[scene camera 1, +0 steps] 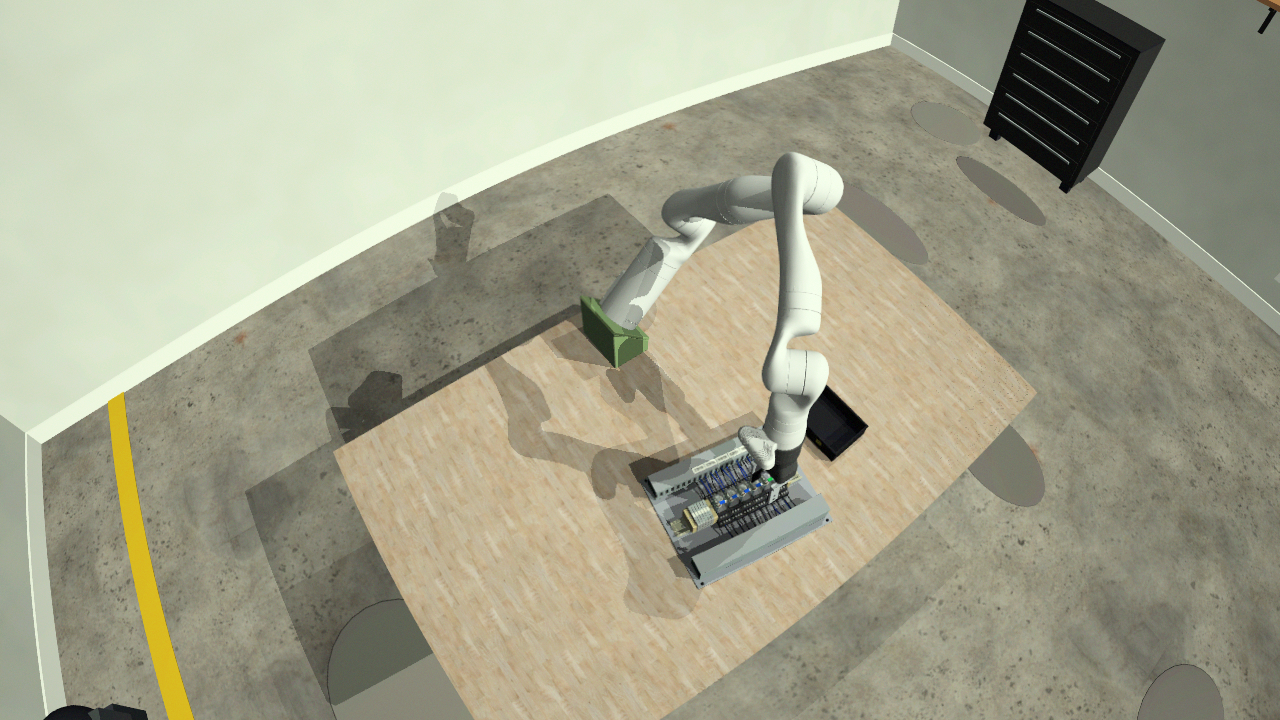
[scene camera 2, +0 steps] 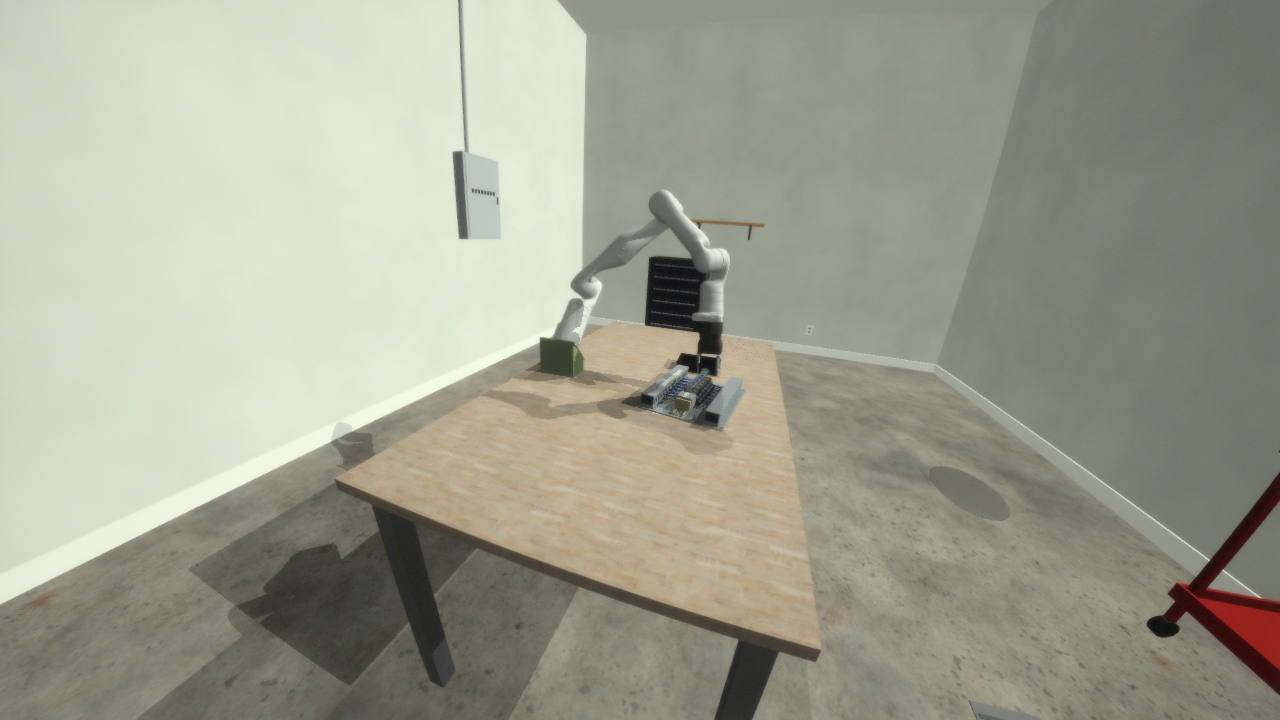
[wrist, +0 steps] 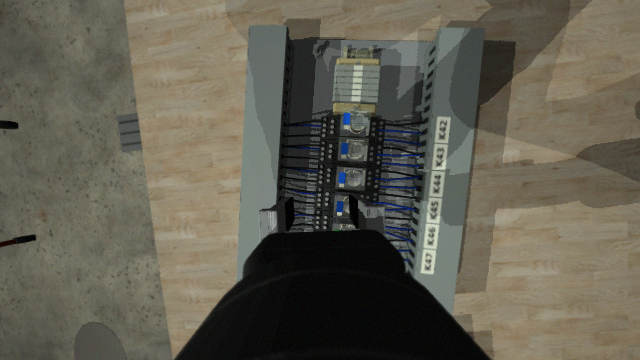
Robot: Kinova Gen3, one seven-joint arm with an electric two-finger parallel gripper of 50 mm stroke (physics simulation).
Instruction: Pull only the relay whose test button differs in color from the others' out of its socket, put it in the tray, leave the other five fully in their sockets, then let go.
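Places are measured from the arm's base along level axes (x ahead, y left, z up), in millimetres.
Where they show: gripper, fingertip midpoint: (scene camera 1: 763,489) (scene camera 2: 707,373) (wrist: 321,207); arm's base at its link origin: (scene camera 1: 618,317) (scene camera 2: 564,349).
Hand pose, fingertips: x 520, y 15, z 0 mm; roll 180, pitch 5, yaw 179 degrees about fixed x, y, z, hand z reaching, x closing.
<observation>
Each offset is from my fingertips to the top centre of the thing.
The relay with a green test button {21 mm back, 30 mm left, 8 mm down} (scene camera 1: 769,480) (wrist: 336,230) sits in the row; in the wrist view a sliver of it shows at the gripper body's edge. Relays with blue buttons, K42 {35 mm back, 79 mm right, 8 mm down} (wrist: 354,123), K43 {31 mm back, 52 mm right, 8 mm down} (wrist: 354,150), K44 {28 mm back, 25 mm right, 8 mm down} (wrist: 351,178) and K45 {24 mm back, 3 mm left, 8 mm down} (wrist: 341,206), sit in their sockets. The sixth relay is hidden by the gripper. My gripper (scene camera 2: 708,367) (wrist: 321,207) is open and empty, pointing down low over the green-button end of the row; its right finger covers part of K45 in the wrist view. The black tray {71 mm back, 247 mm left, 43 mm down} (scene camera 1: 847,446) (scene camera 2: 687,360) stands beyond that end of the panel.
Grey wire ducts {69 mm ahead, 42 mm right, 35 mm down} (scene camera 1: 760,540) (wrist: 265,125) flank the relay row, with wires running to the sockets. A terminal block {40 mm back, 120 mm right, 31 mm down} (scene camera 1: 699,514) (wrist: 356,85) stands at the row's far end from my gripper. The green arm mount (scene camera 1: 614,336) (scene camera 2: 561,356) stands by the table's edge.
</observation>
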